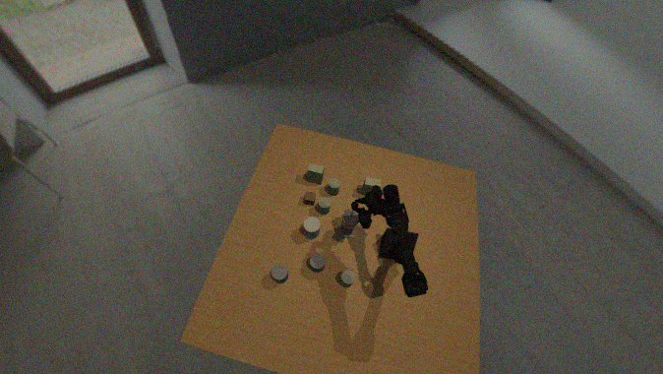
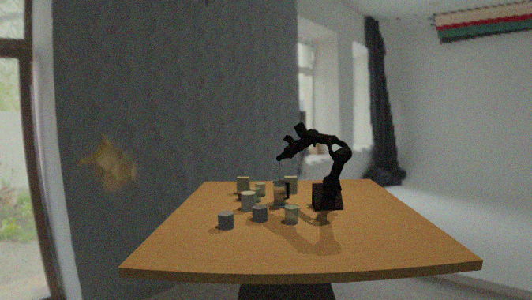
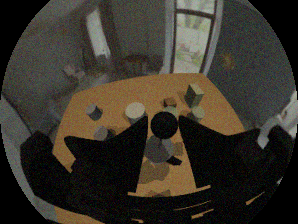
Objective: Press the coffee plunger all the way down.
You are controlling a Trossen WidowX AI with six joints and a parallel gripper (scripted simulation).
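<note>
Now: gripper tip 140 mm above the coffee press, 20 mm past it and 10 mm to the left of it.
</note>
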